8 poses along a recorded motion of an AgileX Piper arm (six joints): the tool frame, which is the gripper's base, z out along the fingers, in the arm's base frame.
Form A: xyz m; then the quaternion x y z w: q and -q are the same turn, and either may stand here.
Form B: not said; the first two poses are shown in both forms.
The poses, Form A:
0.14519 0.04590 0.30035 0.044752 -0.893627 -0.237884 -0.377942
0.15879 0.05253 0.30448 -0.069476 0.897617 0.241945 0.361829
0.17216 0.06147 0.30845 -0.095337 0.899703 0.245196 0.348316
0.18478 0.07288 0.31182 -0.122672 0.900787 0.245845 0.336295
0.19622 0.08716 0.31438 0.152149 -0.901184 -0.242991 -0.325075
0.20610 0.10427 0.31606 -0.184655 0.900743 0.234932 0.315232
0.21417 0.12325 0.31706 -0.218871 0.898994 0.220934 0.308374
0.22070 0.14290 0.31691 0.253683 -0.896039 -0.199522 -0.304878
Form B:
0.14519 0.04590 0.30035 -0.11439 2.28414 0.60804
0.15879 0.05253 0.30448 -0.17895 2.31195 0.62317
0.17216 0.06147 0.30845 -0.24715 2.33238 0.63564
0.18478 0.07288 0.31182 -0.31987 2.34880 0.64104
0.19622 0.08716 0.31438 -0.39891 2.36273 0.63708
0.20610 0.10427 0.31606 -0.48648 2.37302 0.61893
0.21417 0.12325 0.31706 -0.57858 2.37645 0.58403
0.22070 0.14290 0.31691 -0.67176 2.37275 0.52834

